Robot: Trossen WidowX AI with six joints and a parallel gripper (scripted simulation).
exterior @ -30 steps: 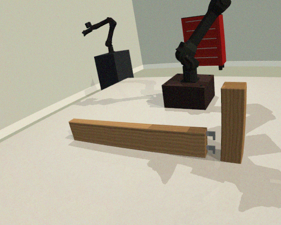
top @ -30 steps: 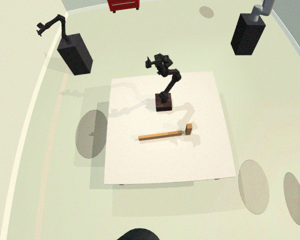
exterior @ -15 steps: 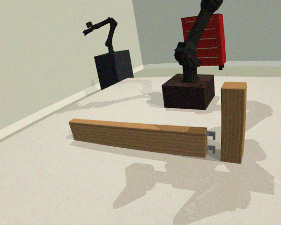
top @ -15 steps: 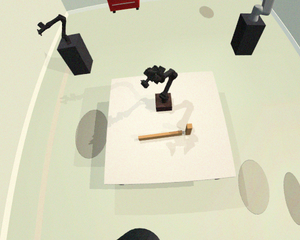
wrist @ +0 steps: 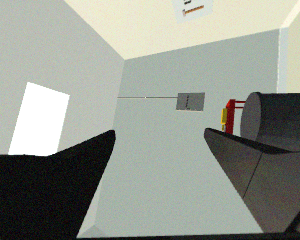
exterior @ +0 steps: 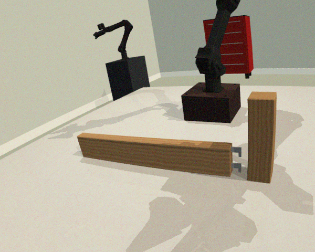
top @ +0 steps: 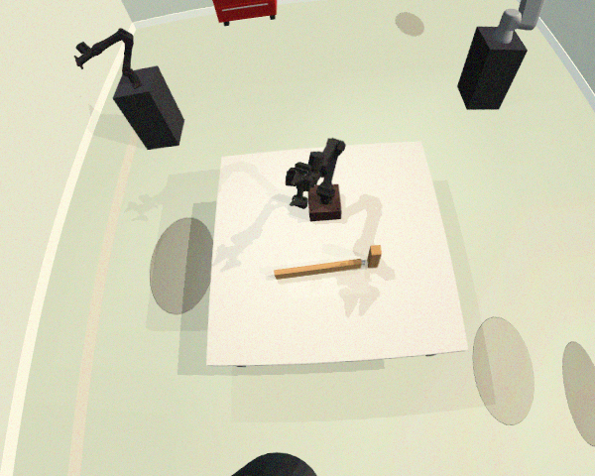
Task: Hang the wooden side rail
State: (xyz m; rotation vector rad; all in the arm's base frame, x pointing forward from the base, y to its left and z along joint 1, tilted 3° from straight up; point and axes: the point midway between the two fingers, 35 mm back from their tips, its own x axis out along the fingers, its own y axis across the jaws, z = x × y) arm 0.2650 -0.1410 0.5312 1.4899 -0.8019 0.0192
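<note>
The headboard post is 550 mm below my gripper tip, 350 mm to the left of it and 40 mm ahead of it.
</note>
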